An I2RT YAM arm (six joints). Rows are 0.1 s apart.
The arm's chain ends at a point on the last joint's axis. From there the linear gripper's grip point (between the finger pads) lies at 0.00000 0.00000 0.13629 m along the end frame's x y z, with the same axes.
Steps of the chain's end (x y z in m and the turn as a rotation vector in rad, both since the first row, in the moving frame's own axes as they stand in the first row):
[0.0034 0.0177 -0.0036 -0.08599 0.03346 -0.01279]
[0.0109 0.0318 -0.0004 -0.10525 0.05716 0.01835]
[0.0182 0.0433 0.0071 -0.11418 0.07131 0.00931]
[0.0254 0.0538 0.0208 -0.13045 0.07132 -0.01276]
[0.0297 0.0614 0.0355 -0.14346 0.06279 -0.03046]
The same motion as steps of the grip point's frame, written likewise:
[0.0080 0.0294 -0.0042 -0.08599 0.03346 -0.01279]
[0.0185 0.0462 -0.0014 -0.10525 0.05716 0.01835]
[0.0278 0.0589 0.0059 -0.11418 0.07131 0.00931]
[0.0352 0.0715 0.0193 -0.13045 0.07132 -0.01276]
[0.0385 0.0807 0.0338 -0.14346 0.06279 -0.03046]

